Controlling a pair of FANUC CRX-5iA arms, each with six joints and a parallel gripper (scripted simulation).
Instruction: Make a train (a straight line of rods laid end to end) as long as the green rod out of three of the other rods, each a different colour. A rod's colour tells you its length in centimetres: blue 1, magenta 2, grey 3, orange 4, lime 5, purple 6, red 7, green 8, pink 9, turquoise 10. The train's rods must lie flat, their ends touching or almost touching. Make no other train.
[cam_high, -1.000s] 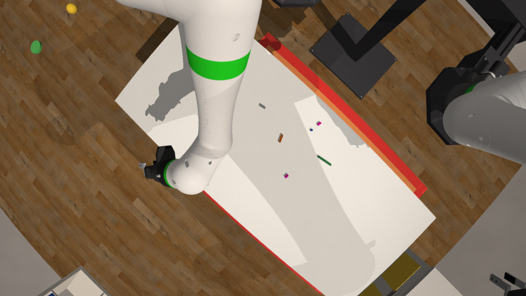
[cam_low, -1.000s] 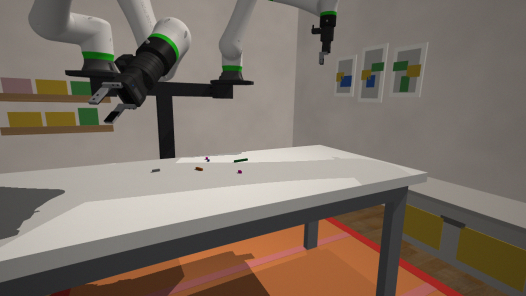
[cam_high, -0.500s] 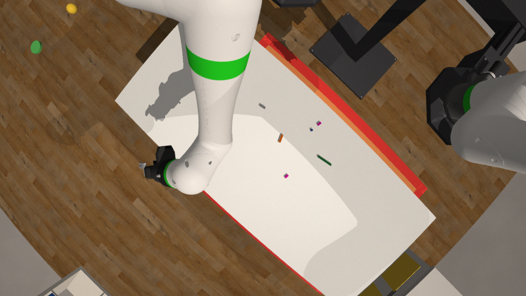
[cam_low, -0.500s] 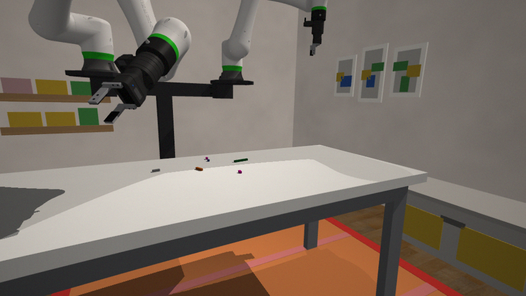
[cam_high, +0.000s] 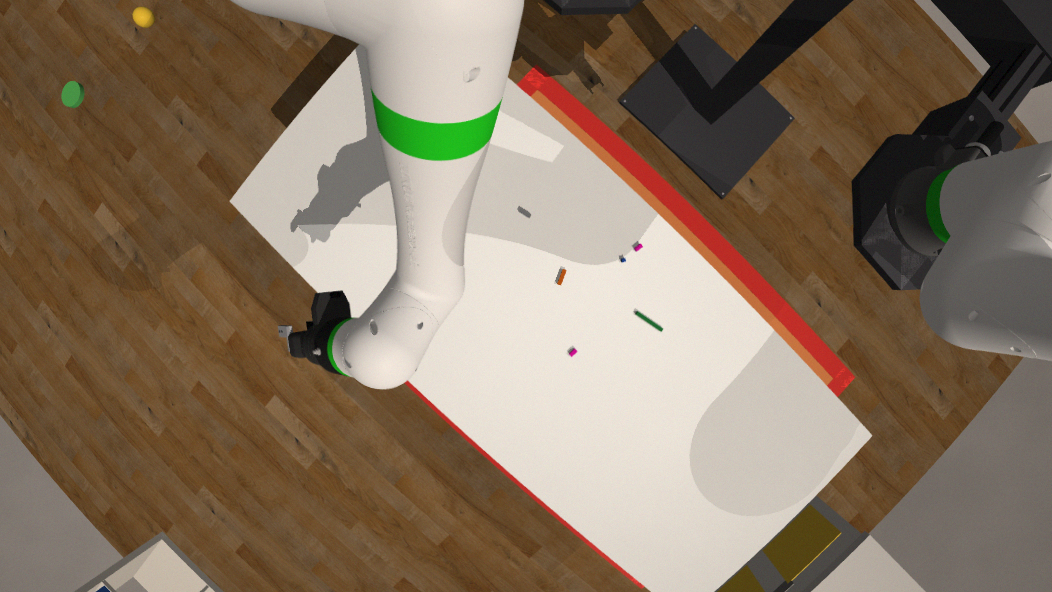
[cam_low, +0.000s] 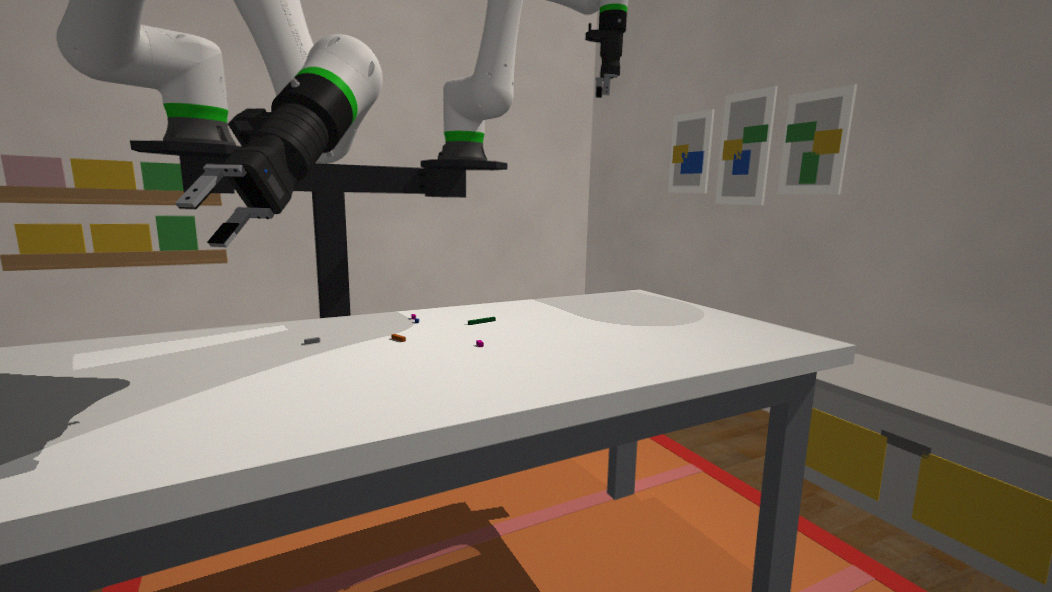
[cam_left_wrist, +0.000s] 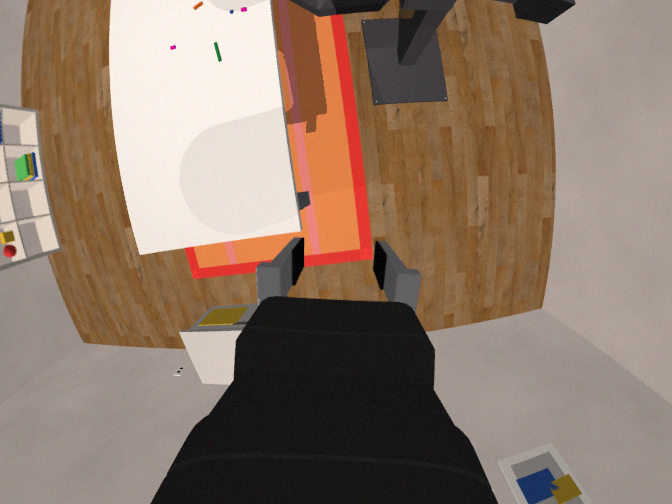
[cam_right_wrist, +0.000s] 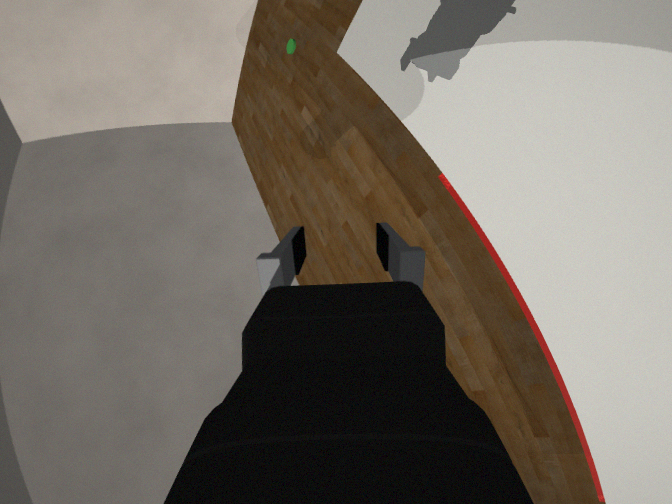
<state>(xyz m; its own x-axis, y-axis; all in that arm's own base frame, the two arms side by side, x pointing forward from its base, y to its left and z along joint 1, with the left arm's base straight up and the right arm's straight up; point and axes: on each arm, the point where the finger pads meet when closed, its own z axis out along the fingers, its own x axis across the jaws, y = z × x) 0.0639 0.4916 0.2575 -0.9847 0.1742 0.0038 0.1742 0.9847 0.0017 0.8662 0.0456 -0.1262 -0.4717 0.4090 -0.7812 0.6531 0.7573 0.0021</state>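
Note:
The blue rod lies 53 cm behind my right hand, 45 cm to the left of it and 30 cm below it. The rest, counted from my right hand: green rod: 45 cm behind, 60 cm to the left, 30 cm below; then grey rod: 47 cm behind, 19 cm to the left, 30 cm below; then orange rod: 40 cm behind, 35 cm to the left, 30 cm below.

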